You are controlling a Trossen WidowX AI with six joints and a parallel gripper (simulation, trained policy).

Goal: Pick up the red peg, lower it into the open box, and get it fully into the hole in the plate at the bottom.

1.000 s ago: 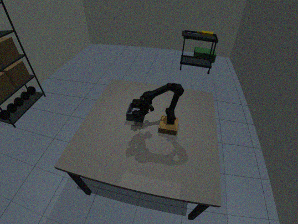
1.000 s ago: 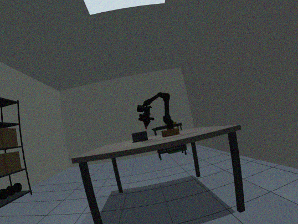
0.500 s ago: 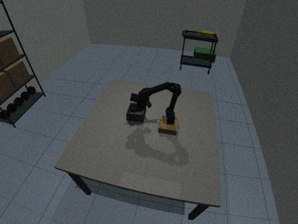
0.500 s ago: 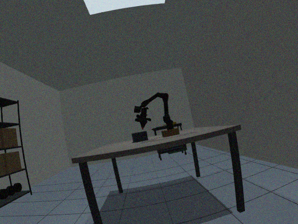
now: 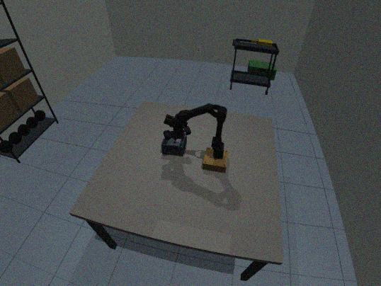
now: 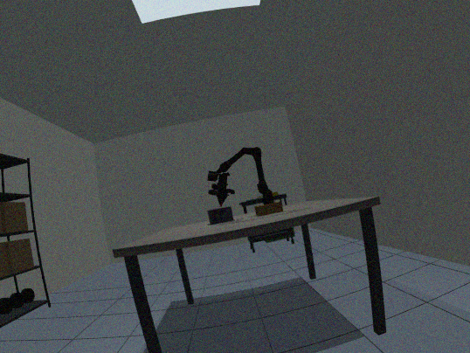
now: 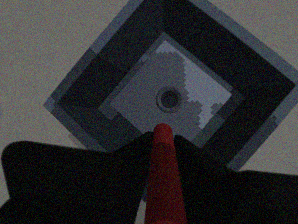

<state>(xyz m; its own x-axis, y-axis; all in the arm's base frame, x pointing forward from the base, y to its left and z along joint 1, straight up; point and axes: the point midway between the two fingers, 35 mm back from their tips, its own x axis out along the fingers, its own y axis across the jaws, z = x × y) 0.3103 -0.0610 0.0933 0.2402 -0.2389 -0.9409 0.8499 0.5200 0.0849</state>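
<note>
The red peg is 1 cm behind my gripper tip, 1 cm to the left of it and 2 cm above it. Round my gripper tip: dark box (2 cm ahead, 3 cm to the right, 10 cm below); then pale plate (2 cm ahead, 3 cm to the right, 8 cm below).
</note>
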